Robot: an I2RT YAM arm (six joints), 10 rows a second.
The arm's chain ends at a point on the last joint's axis. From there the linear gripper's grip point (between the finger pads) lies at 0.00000 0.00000 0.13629 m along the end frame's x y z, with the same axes.
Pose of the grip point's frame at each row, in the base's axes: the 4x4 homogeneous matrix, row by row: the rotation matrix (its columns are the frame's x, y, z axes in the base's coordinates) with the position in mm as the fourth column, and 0 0 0 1 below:
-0.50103 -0.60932 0.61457 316.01; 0.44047 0.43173 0.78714 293.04; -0.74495 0.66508 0.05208 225.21; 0 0 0 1
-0.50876 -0.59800 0.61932 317.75; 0.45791 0.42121 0.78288 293.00; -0.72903 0.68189 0.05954 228.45; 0 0 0 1
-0.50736 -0.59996 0.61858 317.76; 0.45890 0.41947 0.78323 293.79; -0.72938 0.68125 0.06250 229.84; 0 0 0 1
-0.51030 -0.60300 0.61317 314.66; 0.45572 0.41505 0.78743 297.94; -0.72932 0.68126 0.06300 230.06; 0 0 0 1
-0.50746 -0.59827 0.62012 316.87; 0.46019 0.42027 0.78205 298.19; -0.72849 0.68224 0.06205 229.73; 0 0 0 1
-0.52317 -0.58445 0.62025 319.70; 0.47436 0.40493 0.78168 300.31; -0.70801 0.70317 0.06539 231.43; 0 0 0 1
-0.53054 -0.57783 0.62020 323.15; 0.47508 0.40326 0.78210 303.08; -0.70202 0.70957 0.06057 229.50; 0 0 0 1
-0.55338 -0.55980 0.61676 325.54; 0.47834 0.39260 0.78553 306.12; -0.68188 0.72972 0.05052 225.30; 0 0 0 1
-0.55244 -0.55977 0.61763 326.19; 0.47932 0.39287 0.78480 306.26; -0.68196 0.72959 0.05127 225.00; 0 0 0 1
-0.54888 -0.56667 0.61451 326.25; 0.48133 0.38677 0.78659 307.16; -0.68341 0.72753 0.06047 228.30; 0 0 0 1
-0.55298 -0.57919 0.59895 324.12; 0.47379 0.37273 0.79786 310.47; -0.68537 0.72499 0.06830 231.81; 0 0 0 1
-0.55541 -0.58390 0.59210 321.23; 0.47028 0.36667 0.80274 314.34; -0.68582 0.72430 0.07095 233.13; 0 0 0 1
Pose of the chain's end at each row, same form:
-0.50103 -0.60932 0.61457 232.25; 0.44047 0.43173 0.78714 185.76; -0.74495 0.66508 0.05208 218.11; 0 0 0 1
-0.50876 -0.59800 0.61932 233.34; 0.45791 0.42121 0.78288 186.30; -0.72903 0.68189 0.05954 220.34; 0 0 0 1
-0.50736 -0.59996 0.61858 233.45; 0.45890 0.41947 0.78323 187.04; -0.72938 0.68125 0.06250 221.32; 0 0 0 1
-0.51030 -0.60300 0.61317 231.09; 0.45572 0.41505 0.78743 190.62; -0.72932 0.68126 0.06300 221.47; 0 0 0 1
-0.50746 -0.59827 0.62012 232.35; 0.46019 0.42027 0.78205 191.60; -0.72849 0.68224 0.06205 221.27; 0 0 0 1
-0.52317 -0.58445 0.62025 235.17; 0.47436 0.40493 0.78168 193.77; -0.70801 0.70317 0.06539 222.52; 0 0 0 1
-0.53054 -0.57783 0.62020 238.62; 0.47508 0.40326 0.78210 196.49; -0.70202 0.70957 0.06057 221.24; 0 0 0 1
-0.55338 -0.55980 0.61676 241.48; 0.47834 0.39260 0.78553 199.06; -0.68188 0.72972 0.05052 218.41; 0 0 0 1
-0.55244 -0.55977 0.61763 242.01; 0.47932 0.39287 0.78480 199.30; -0.68196 0.72959 0.05127 218.01; 0 0 0 1
-0.54888 -0.56667 0.61451 242.50; 0.48133 0.38677 0.78659 199.96; -0.68341 0.72753 0.06047 220.06; 0 0 0 1
-0.55298 -0.57919 0.59895 242.49; 0.47379 0.37273 0.79786 201.73; -0.68537 0.72499 0.06830 222.50; 0 0 0 1
-0.55541 -0.58390 0.59210 240.53; 0.47028 0.36667 0.80274 204.93; -0.68582 0.72430 0.07095 223.46; 0 0 0 1

